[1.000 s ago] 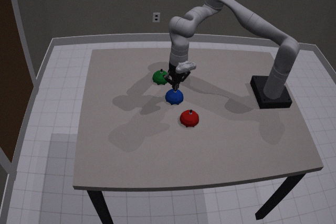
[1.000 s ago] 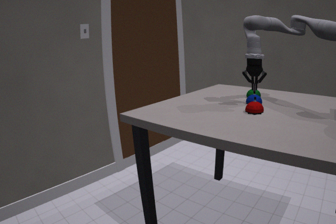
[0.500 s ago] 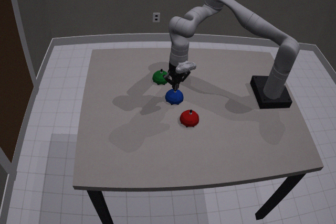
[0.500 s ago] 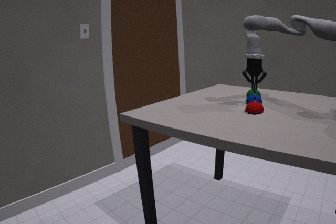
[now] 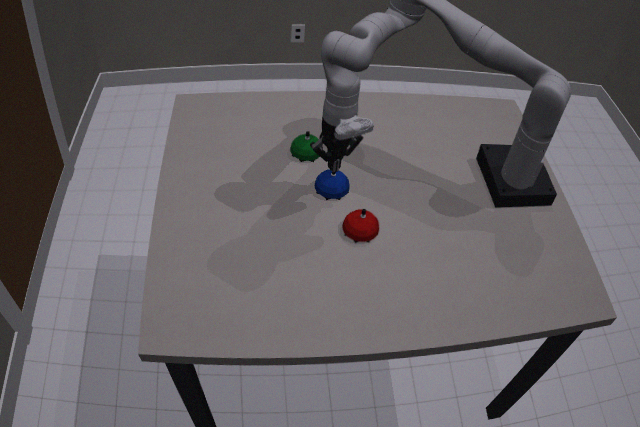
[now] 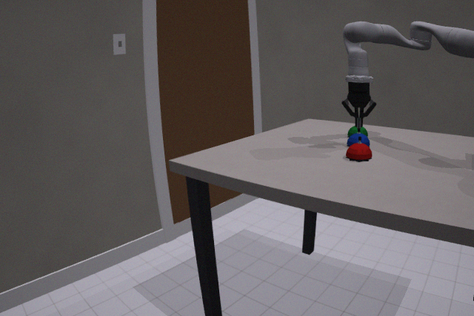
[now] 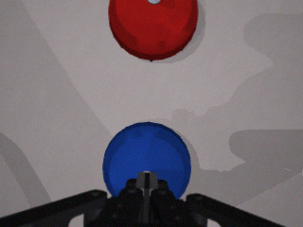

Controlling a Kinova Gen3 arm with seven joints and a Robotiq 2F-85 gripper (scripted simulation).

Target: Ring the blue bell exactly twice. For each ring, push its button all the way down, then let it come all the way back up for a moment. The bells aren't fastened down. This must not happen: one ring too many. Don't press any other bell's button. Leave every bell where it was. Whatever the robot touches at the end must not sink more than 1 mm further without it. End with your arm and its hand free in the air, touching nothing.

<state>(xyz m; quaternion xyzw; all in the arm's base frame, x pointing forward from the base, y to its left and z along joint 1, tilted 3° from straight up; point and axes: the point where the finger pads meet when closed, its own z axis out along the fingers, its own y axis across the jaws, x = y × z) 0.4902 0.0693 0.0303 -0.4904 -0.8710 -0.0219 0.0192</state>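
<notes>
Right now the blue bell is 4 cm below my hand. From my hand the other things lie so: red bell (8 cm behind, 12 cm to the left, 4 cm below); green bell (7 cm ahead, 12 cm to the right, 4 cm below).
</notes>
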